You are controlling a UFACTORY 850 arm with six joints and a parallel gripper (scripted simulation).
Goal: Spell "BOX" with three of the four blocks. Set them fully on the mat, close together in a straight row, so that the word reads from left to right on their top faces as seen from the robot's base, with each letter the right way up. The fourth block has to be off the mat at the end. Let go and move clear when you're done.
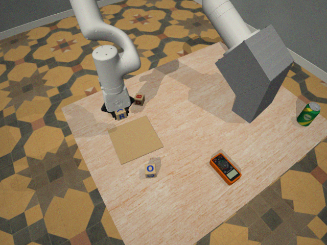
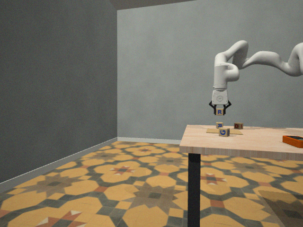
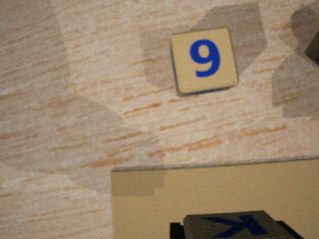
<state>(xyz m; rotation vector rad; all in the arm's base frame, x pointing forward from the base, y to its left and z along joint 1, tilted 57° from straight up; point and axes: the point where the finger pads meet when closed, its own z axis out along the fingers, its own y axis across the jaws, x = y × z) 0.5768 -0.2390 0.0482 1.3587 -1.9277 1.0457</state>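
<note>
My gripper is now 7 cm to the right of the tan mat and 12 cm above it. Round my hand: X block (right at my hand); then B block (16 cm behind, 9 cm to the right, 10 cm below); then O block (5 cm ahead, 26 cm to the left, 10 cm below).
</note>
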